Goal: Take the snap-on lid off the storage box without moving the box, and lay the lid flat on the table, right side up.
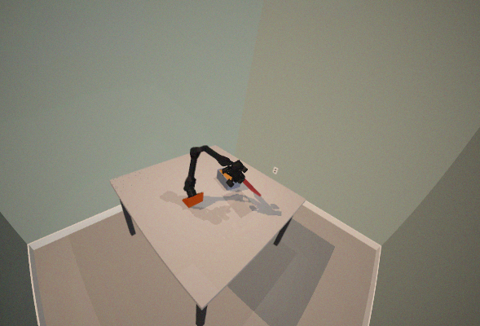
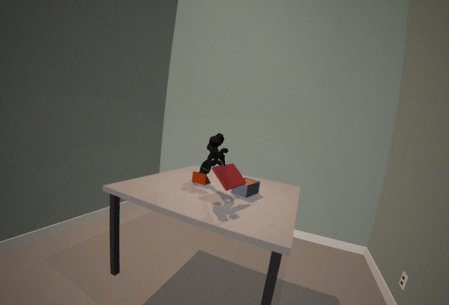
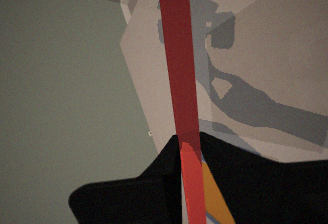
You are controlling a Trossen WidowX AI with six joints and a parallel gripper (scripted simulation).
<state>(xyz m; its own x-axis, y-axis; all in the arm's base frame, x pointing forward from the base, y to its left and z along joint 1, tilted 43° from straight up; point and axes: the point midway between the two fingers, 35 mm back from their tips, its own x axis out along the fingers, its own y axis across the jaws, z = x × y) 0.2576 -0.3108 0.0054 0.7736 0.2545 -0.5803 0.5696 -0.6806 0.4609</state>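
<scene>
Right now the red lid is 6 cm ahead of my gripper tip, 5 cm below it and 2 cm to the right of it. Also, from my gripper tip: grey-blue storage box: 23 cm to the left, 18 cm below, 13 cm ahead.
</scene>
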